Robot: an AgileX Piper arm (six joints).
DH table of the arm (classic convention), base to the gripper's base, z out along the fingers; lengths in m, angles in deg. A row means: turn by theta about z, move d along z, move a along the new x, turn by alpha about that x. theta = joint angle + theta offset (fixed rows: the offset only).
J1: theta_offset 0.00  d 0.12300  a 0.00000  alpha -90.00
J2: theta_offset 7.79  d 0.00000  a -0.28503  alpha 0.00
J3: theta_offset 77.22  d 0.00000  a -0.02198  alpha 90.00
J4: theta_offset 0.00  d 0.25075  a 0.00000  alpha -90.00
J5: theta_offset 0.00  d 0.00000  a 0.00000  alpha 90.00
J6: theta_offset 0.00  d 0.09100  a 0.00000  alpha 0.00
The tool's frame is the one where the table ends.
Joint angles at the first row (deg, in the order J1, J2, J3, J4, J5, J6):
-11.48 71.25 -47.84 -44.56 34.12 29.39
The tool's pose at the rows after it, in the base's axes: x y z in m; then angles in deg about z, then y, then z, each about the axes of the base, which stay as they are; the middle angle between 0 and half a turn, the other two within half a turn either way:
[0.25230, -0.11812, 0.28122, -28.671, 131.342, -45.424]
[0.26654, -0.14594, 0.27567, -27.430, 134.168, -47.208]
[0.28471, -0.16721, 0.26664, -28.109, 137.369, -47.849]
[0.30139, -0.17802, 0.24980, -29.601, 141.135, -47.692]
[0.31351, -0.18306, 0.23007, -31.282, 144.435, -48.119]
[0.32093, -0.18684, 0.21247, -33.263, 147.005, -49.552]
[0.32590, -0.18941, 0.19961, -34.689, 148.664, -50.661]
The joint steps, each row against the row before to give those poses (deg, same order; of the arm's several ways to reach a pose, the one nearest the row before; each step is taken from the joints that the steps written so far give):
-7.29 5.48 -3.83 3.76 -3.09 -3.23
-5.04 5.64 -4.80 6.39 -0.76 -6.21
-2.73 6.09 -5.19 5.66 0.51 -6.81
-0.77 5.45 -3.36 3.99 0.66 -5.12
0.00 4.41 -1.68 1.62 0.28 -2.15
0.00 3.42 -0.92 0.22 0.23 -0.46
0.00 2.44 -0.64 0.00 0.00 -0.12

